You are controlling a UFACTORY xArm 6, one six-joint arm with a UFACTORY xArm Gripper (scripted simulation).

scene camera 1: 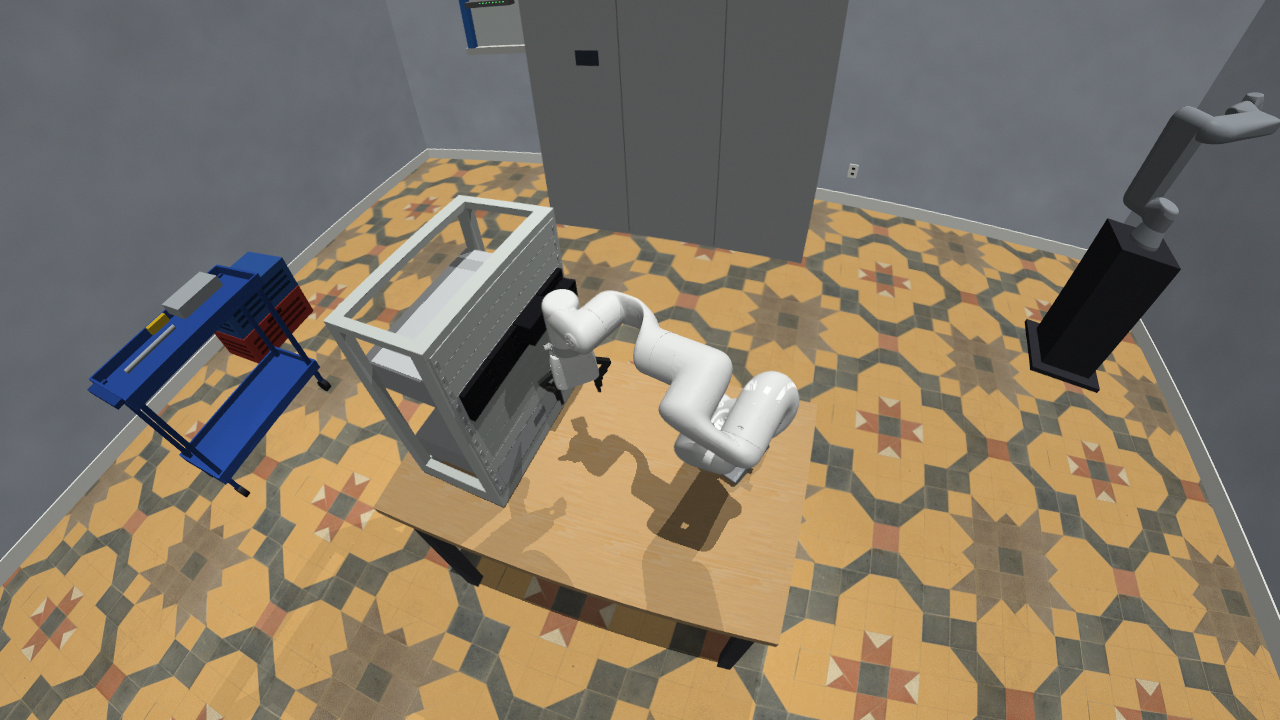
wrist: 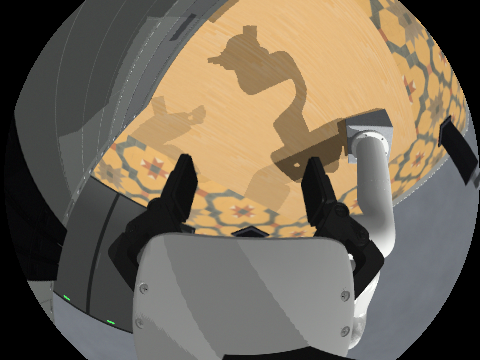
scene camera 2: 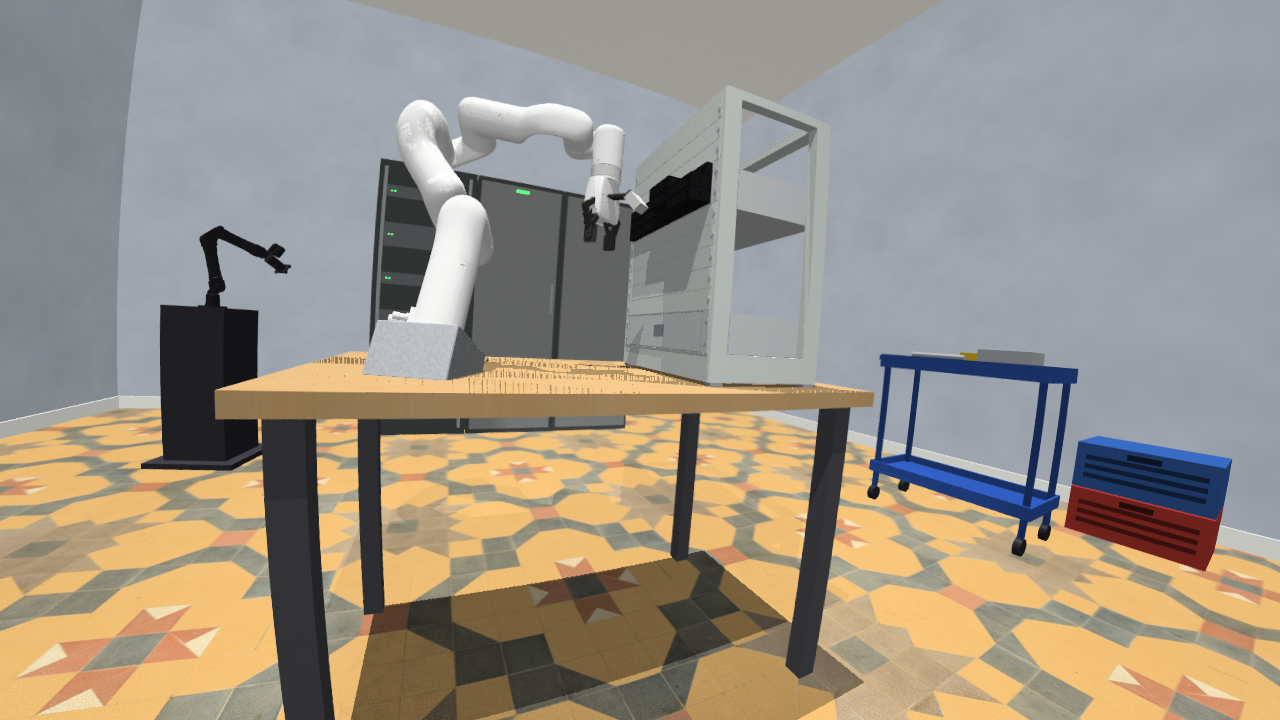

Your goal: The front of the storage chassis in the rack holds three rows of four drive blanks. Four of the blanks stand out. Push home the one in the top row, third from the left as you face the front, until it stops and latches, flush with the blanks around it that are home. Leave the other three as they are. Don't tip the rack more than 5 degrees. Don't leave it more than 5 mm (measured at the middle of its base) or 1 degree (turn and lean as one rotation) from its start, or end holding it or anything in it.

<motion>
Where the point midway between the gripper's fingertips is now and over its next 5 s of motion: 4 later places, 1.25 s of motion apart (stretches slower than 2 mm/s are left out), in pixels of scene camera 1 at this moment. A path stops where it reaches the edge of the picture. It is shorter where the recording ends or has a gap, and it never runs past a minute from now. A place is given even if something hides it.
The gripper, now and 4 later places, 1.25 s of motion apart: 579,394; 600,393; 606,318; 605,269; 595,300
</motion>
